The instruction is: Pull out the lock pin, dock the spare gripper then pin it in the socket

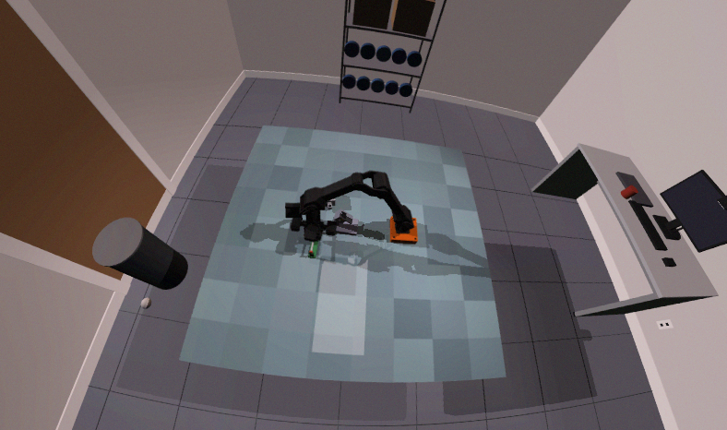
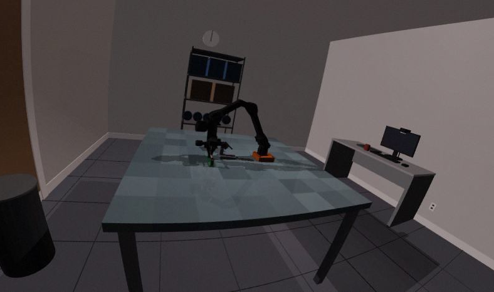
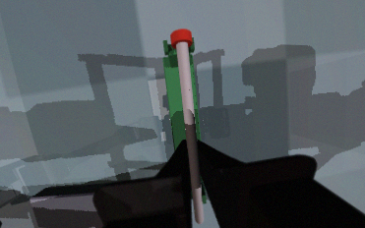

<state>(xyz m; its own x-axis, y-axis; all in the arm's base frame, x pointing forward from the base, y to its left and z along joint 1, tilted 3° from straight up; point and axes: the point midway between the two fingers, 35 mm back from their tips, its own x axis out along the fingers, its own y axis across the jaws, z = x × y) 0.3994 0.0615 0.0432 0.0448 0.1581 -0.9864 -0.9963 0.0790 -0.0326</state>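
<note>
Now: gripper tip 20 mm to the right of the green bracket. Round my gripper tip: grey mount: 120 mm behind, 80 mm to the right, 30 mm above; then spare gripper: 50 mm behind, 210 mm to the right.
</note>
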